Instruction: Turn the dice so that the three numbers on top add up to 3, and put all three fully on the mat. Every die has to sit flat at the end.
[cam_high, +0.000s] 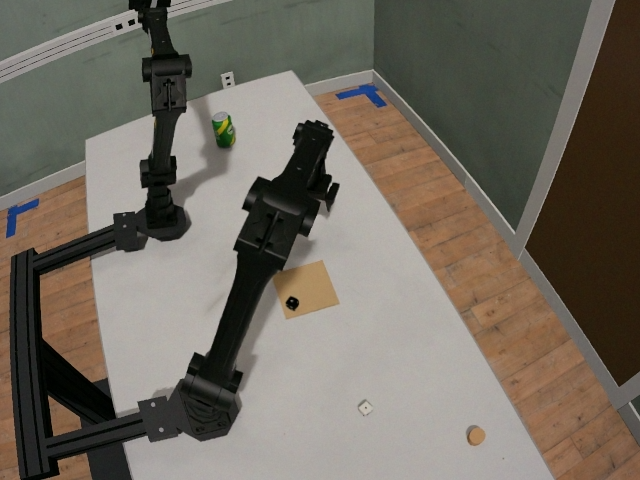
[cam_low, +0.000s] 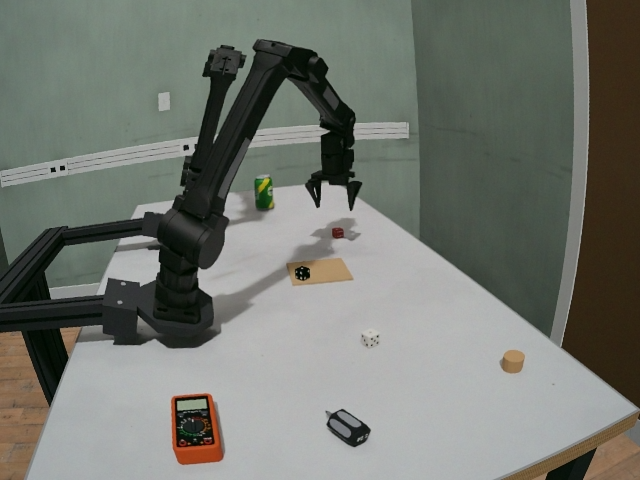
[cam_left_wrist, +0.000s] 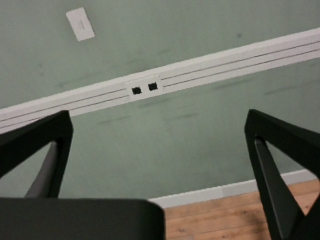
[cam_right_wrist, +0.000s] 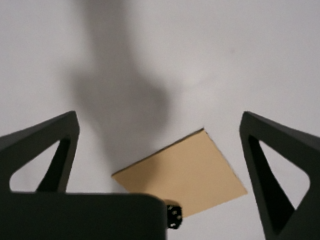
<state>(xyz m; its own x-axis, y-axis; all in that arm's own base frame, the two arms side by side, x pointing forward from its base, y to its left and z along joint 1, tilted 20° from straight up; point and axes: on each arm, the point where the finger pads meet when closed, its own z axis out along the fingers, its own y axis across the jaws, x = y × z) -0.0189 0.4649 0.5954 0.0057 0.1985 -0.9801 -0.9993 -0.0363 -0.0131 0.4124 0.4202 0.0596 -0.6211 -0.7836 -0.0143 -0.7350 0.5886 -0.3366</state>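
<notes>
My right hand is 30 mm short of the red die, 80 mm to the right of it and 100 mm above it. From my right hand the other things lie so: black device 170 mm behind, 760 mm to the right, 100 mm below; then tan mat 80 mm behind, 170 mm to the right, 110 mm below; then cork cylinder 140 mm ahead, 710 mm to the right, 100 mm below.
</notes>
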